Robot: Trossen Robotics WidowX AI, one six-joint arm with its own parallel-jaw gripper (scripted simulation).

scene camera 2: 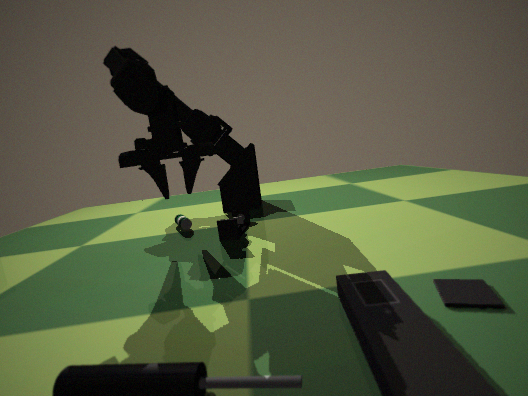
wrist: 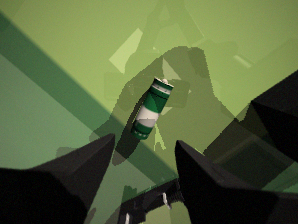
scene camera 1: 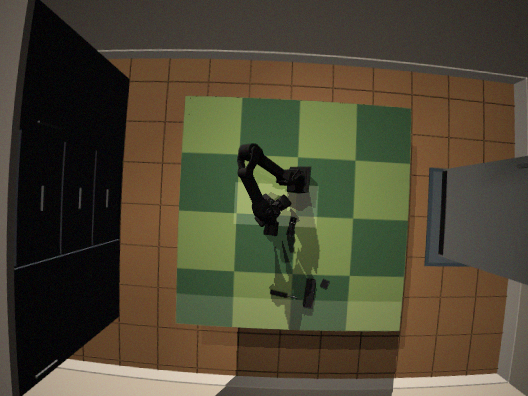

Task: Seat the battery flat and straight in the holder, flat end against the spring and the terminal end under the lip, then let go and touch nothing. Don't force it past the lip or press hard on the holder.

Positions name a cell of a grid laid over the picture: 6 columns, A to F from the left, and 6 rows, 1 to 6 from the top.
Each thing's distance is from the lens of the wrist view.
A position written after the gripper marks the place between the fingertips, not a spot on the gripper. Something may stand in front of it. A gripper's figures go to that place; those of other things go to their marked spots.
gripper (wrist: C4): 11 cm
battery (wrist: D3): 14 cm
